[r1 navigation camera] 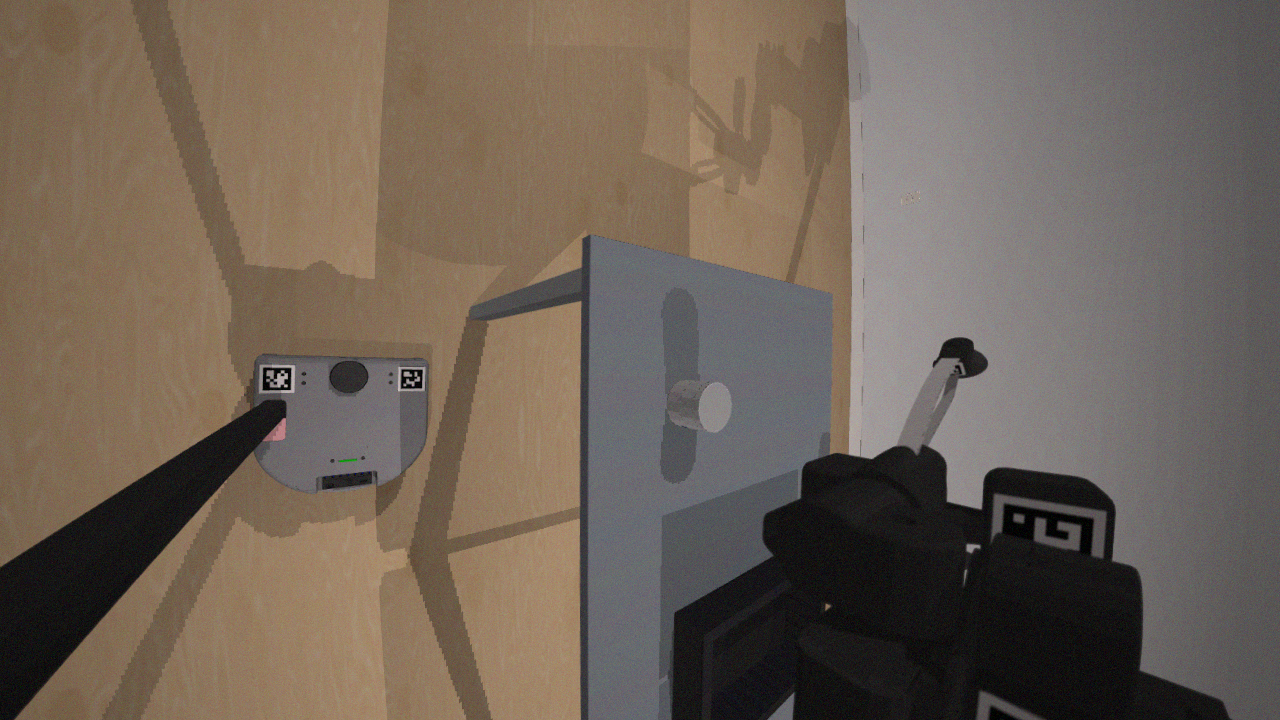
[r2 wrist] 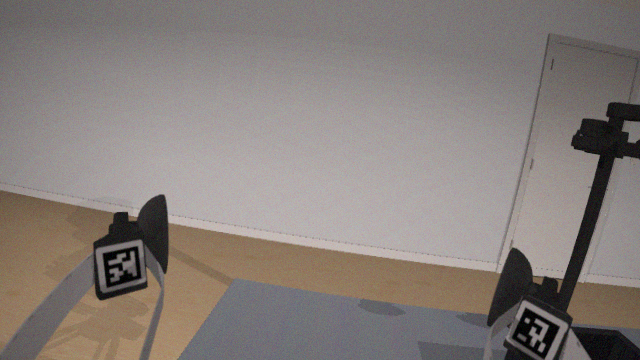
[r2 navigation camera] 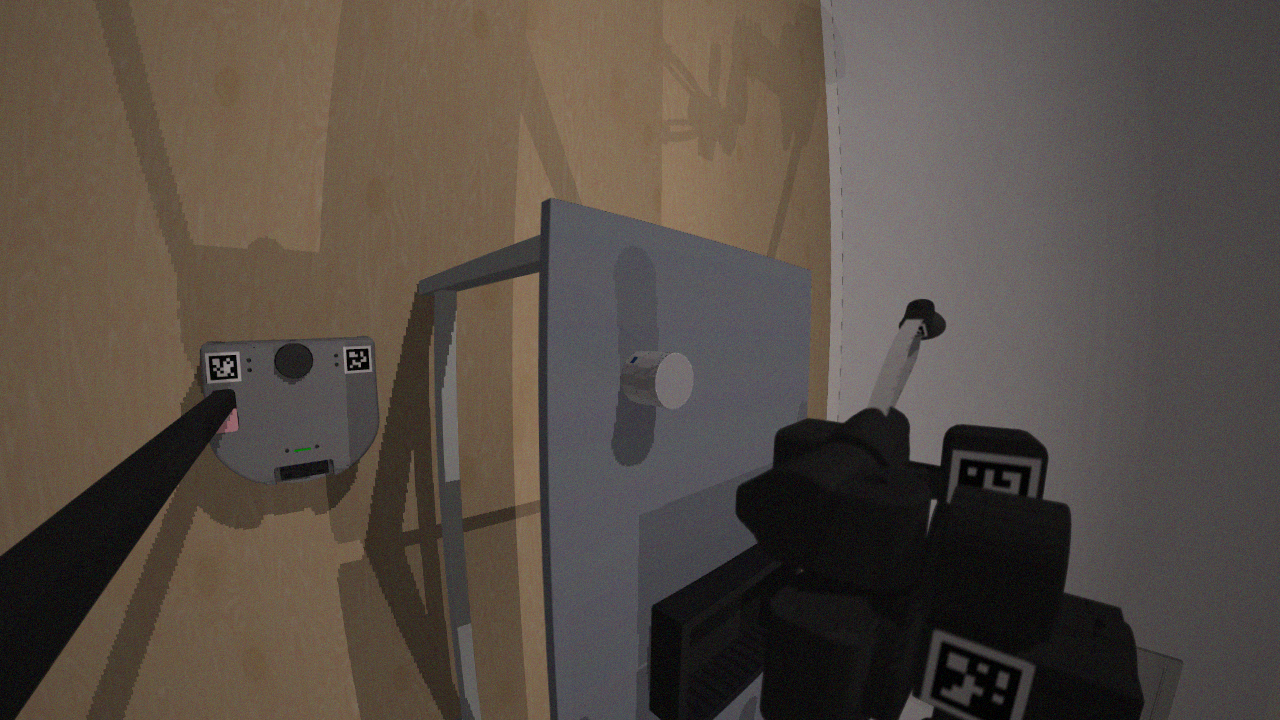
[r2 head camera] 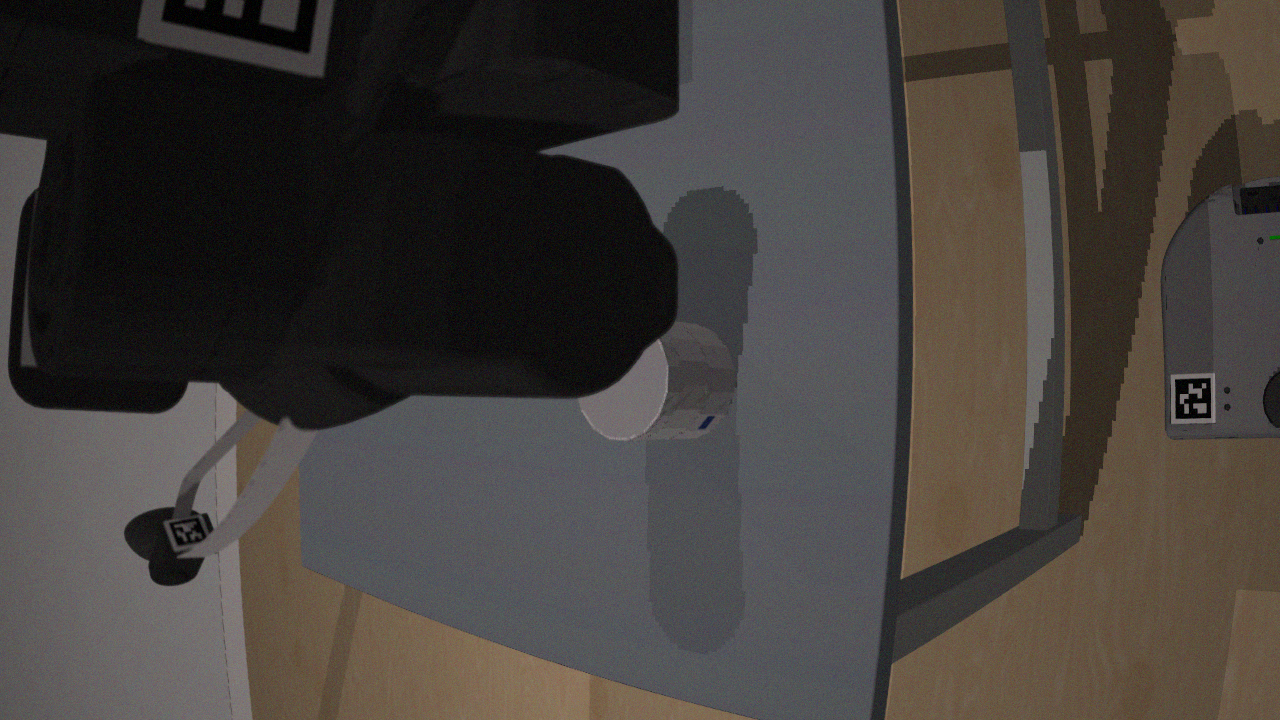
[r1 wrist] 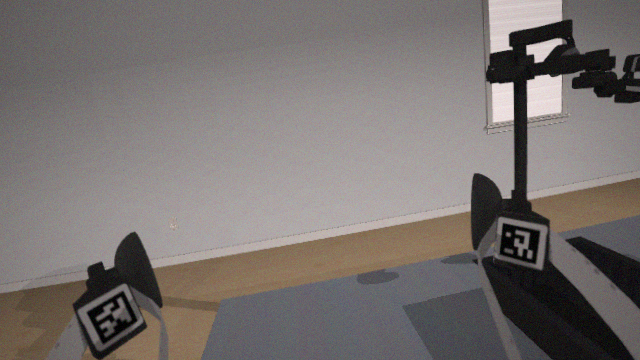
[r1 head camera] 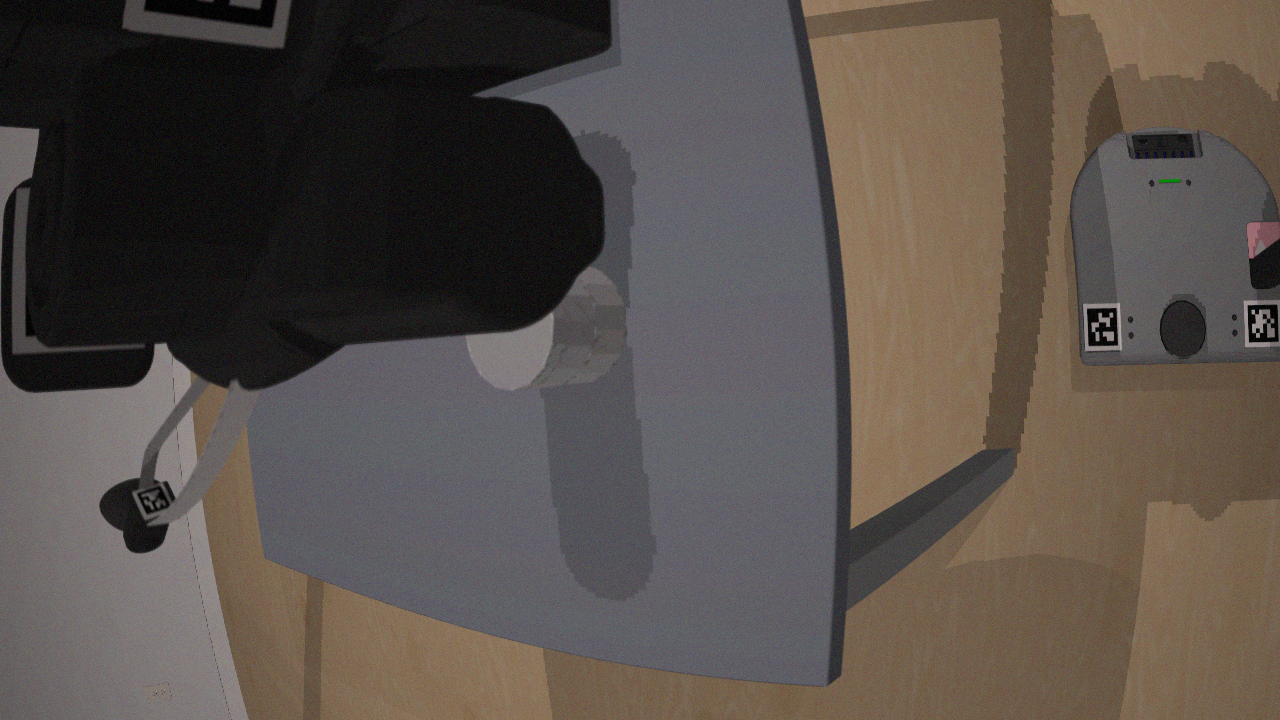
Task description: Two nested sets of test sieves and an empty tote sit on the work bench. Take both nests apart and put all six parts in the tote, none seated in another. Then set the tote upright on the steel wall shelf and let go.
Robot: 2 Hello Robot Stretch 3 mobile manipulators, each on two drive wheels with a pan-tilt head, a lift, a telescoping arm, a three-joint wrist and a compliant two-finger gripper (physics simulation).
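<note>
A pale cylindrical sieve nest (r1 head camera: 586, 344) (r1 navigation camera: 702, 405) stands on the bench (r1 head camera: 733, 447) (r1 navigation camera: 626, 447) in r1's views, partly behind r1's wrist in the head view. Another pale nest (r2 head camera: 689, 385) (r2 navigation camera: 657, 380), with a small blue mark, stands on the bench (r2 head camera: 805, 501) (r2 navigation camera: 581, 447) in r2's views. Whether parts sit inside is hidden. The black tote (r1 navigation camera: 689, 644) (r2 navigation camera: 666, 644) (r2 wrist: 610, 342) is partly hidden by the arms. r1's gripper (r1 wrist: 310, 241) is open wide, raised above the bench. r2's gripper (r2 wrist: 332, 259) is open wide, raised likewise. Neither touches a nest.
r2's mast (r1 wrist: 520, 140) stands beyond the bench in r1's wrist view, before a window (r1 wrist: 527, 15). r1's mast (r2 wrist: 592, 210) shows in r2's wrist view, near a door (r2 wrist: 575, 125). Walls run behind the bench. The steel shelf is not identifiable.
</note>
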